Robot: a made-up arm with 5 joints.
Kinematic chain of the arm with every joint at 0, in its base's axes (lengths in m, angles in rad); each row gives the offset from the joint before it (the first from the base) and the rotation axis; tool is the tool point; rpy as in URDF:
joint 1: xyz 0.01 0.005 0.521 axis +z
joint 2: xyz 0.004 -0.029 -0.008 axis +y
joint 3: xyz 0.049 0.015 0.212 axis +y
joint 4: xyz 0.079 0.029 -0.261 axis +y
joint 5: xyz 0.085 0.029 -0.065 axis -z
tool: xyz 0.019 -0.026 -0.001 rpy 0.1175 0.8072 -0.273
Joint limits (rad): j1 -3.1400..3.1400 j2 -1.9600..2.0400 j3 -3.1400..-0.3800 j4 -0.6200..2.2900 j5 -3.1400..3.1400
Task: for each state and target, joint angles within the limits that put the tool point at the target. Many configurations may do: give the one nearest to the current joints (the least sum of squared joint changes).
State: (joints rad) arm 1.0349 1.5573 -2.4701 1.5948 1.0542
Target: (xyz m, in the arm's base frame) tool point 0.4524 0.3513 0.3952
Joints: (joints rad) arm 0.6411 1.4488 -2.6465 1.2989 0.8980
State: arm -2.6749 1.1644 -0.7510 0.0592 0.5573
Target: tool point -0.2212 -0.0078 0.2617
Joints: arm -3.1373 0.8011 -0.4479 0.0008 0.6248
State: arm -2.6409 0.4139 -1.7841 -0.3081 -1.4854
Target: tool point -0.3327 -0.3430 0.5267
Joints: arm -2.4754 0.6200 -1.1487 -0.4431 -1.5261
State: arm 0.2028 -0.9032 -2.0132 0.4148 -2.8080
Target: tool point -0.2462 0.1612 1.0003
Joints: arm -0.2961 -1.1128 -2.0366 0.3896 -2.8226
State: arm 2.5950 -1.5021 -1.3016 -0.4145 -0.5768
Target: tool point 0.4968 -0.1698 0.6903
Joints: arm 2.8604 -1.8350 -1.6976 -0.3250 -0.5853
